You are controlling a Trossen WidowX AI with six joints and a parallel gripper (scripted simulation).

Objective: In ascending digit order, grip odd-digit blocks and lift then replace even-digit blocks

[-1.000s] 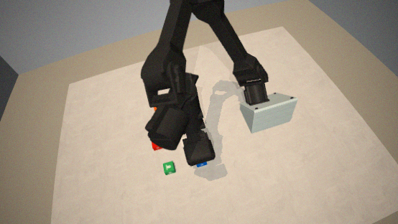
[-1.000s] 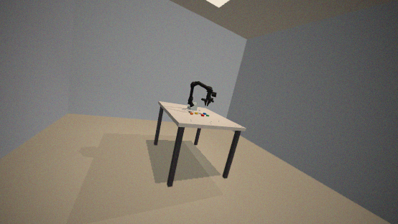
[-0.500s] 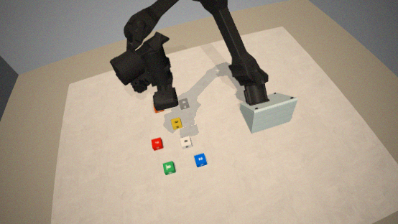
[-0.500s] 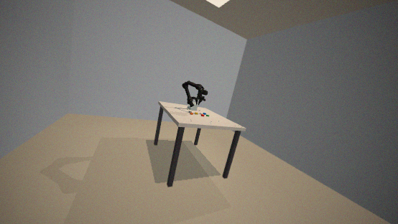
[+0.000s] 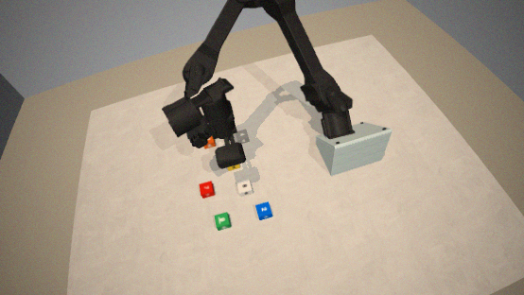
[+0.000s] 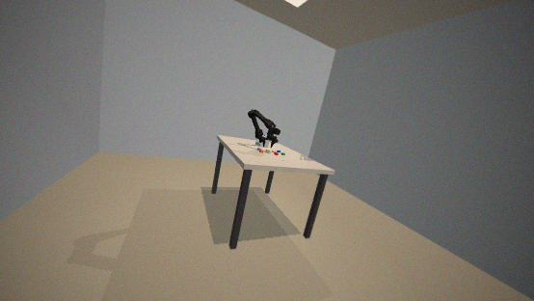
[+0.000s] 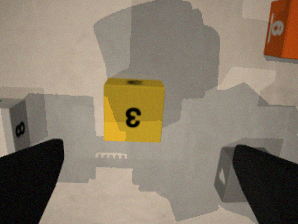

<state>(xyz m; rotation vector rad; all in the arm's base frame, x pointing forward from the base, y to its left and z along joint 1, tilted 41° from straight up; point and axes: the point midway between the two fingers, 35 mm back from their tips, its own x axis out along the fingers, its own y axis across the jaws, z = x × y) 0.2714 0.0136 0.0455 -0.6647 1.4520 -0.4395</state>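
Now: gripper tip 10 mm short of the yellow block, 10 mm to the right of it and 30 mm above it. Also, from my gripper tip: grey block 30 mm behind, 70 mm to the right, 30 mm below; white block 20 mm behind, 90 mm to the left, 30 mm below; orange block 70 mm ahead, 80 mm to the right, 30 mm below.
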